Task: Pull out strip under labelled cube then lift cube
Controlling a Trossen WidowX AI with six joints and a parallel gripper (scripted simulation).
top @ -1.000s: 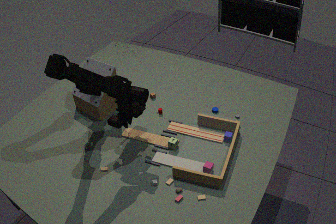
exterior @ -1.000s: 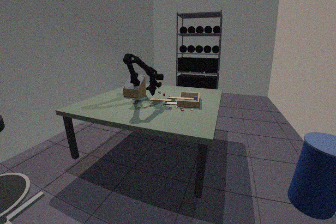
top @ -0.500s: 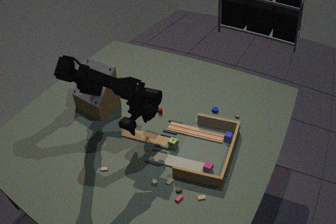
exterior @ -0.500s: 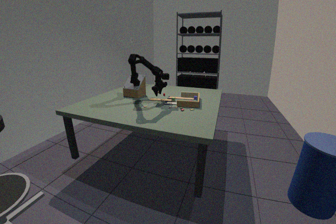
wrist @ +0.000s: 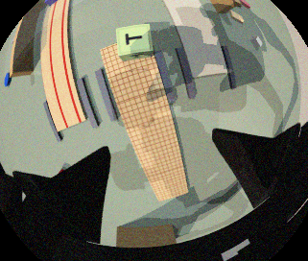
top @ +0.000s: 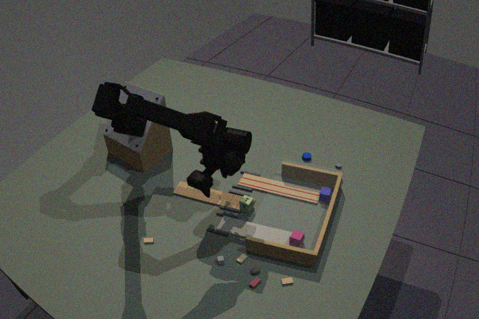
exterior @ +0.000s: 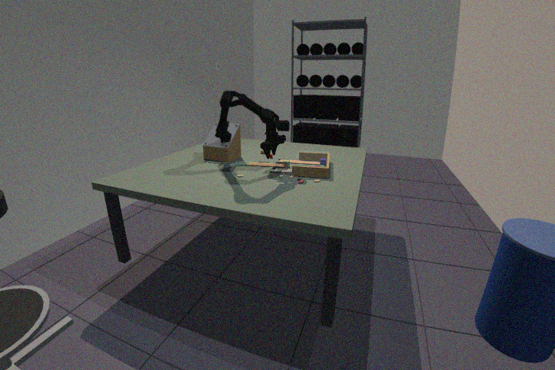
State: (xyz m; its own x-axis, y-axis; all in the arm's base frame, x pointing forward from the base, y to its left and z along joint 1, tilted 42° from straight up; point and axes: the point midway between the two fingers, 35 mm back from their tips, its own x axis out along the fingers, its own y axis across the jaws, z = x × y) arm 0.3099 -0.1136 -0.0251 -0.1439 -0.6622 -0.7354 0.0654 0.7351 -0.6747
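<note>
My gripper tip is 5 cm above the checked strip, 2 cm past it and 1 cm to the right of it. From my gripper tip the other things lie so: blue disc: 29 cm to the left, 18 cm ahead, 5 cm below.
</note>
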